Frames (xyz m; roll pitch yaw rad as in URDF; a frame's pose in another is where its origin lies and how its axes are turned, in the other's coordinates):
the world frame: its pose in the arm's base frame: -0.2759 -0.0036 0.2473 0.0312 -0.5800 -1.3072
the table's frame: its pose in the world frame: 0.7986 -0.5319 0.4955 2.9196 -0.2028 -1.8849
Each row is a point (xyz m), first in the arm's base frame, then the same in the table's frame.
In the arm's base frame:
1: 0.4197 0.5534 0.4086
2: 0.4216 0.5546 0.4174
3: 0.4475 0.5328 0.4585
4: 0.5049 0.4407 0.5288
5: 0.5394 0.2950 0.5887
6: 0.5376 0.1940 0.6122
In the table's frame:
1: -0.9988 1.3473 0.2933
2: -1.0008 1.3459 0.2845
3: -1.0295 1.3149 0.2521
4: -1.0965 1.2112 0.2136
5: -1.1455 1.0580 0.2020
6: -1.1534 0.9550 0.2112

